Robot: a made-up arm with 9 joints.
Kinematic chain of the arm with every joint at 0, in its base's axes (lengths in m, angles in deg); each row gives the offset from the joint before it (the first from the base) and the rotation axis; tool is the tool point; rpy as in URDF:
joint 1: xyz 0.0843 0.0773 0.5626 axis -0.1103 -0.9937 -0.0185
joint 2: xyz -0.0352 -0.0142 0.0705 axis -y
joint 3: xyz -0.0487 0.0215 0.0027 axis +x
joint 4: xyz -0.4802 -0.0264 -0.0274 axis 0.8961 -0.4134 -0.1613
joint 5: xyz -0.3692 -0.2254 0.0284 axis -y
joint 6: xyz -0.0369 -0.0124 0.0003 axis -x
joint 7: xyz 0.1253 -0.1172 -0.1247 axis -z
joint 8: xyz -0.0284 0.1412 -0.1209 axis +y
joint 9: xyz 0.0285 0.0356 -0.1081 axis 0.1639 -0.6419 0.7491
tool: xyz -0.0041 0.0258 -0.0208 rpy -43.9 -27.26 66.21
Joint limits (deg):
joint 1: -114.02..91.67
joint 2: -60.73..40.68
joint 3: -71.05..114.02
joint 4: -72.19..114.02
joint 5: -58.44..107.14
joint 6: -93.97..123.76
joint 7: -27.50..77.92
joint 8: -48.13..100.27
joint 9: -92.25..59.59
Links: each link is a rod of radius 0.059 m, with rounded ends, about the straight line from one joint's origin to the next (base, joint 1, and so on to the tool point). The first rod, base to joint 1, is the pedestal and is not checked.
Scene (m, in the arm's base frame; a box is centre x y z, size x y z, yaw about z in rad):
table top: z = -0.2
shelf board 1: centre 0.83 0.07 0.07 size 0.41 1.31 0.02 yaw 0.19
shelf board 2: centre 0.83 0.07 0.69 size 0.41 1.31 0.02 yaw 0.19
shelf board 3: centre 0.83 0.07 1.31 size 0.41 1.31 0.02 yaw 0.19
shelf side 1: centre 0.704 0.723 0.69 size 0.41 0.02 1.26 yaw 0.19
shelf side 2: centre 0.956 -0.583 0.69 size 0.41 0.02 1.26 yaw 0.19
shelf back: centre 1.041 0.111 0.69 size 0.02 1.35 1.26 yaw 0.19
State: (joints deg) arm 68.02 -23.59 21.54 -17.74 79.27 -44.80 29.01 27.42 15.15
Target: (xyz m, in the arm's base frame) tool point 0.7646 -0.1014 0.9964
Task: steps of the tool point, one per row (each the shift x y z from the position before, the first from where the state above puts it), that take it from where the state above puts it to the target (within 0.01 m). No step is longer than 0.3 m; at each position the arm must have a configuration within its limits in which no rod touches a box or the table.
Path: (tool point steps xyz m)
1: -0.1013 0.0037 0.2467
2: -0.0115 -0.0086 0.2662
3: 0.0795 -0.0205 0.2546
4: 0.1611 -0.0305 0.2121
5: 0.2239 -0.0383 0.1446
6: 0.2605 -0.0424 0.0600
7: 0.2667 -0.0433 -0.0321
8: 0.2422 -0.0406 -0.1211
9: 0.1901 -0.0347 -0.1967

